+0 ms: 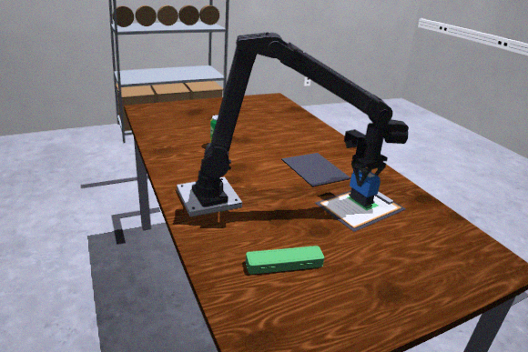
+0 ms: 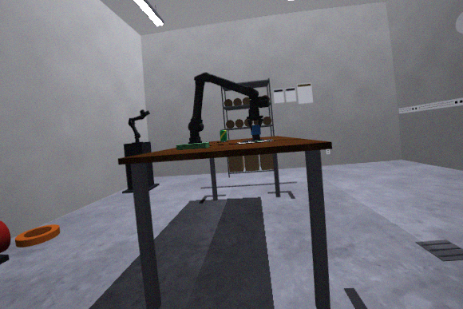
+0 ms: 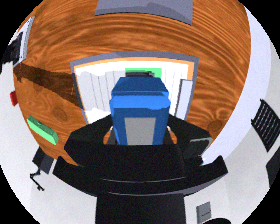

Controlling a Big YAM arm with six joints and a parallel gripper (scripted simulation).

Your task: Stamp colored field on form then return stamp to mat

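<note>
My gripper is now 20 mm to the left of the form and 80 mm above it. From my hand the other things lie so: mat (10 mm behind, 260 mm to the left, 80 mm below); then stamp (20 mm below).
</note>
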